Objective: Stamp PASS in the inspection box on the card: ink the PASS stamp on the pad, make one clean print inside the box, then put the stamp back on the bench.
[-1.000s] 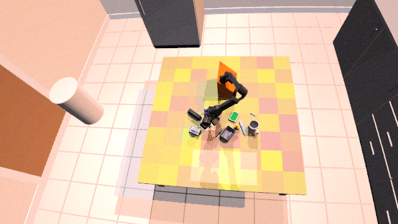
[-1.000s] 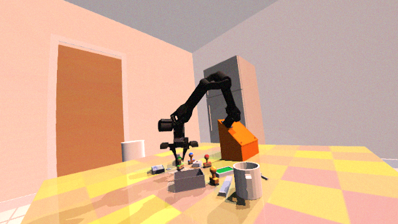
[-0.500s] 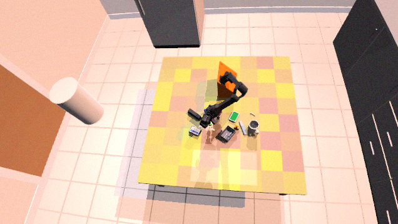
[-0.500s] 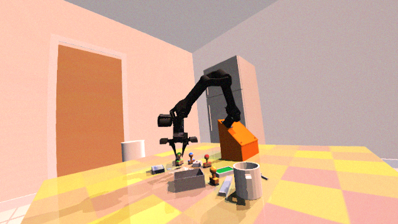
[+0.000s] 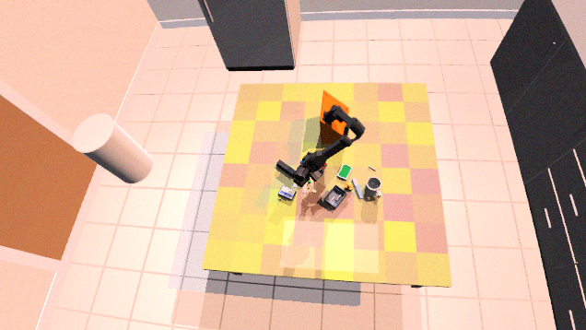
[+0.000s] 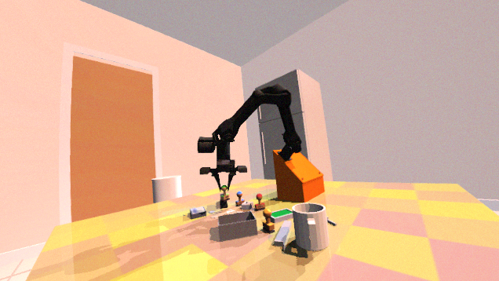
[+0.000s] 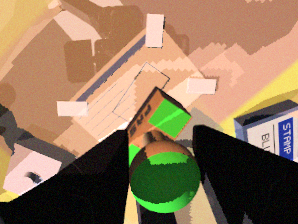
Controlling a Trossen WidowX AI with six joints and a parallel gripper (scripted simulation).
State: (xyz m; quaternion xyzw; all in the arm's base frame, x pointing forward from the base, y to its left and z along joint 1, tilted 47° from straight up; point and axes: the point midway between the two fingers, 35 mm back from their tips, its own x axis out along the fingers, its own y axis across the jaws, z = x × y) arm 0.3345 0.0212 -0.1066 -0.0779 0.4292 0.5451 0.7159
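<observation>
The grey tray is 150 mm to the left of my gripper tip, 80 mm below it and 60 mm ahead of it. The rest, counted from my gripper tip: blue-knobbed stamp 120 mm behind, 80 mm below, 60 mm to the right; white card 100 mm below, 10 mm to the right, 10 mm behind; green-knobbed PASS stamp 20 mm below, 10 mm to the right, 10 mm behind.
</observation>
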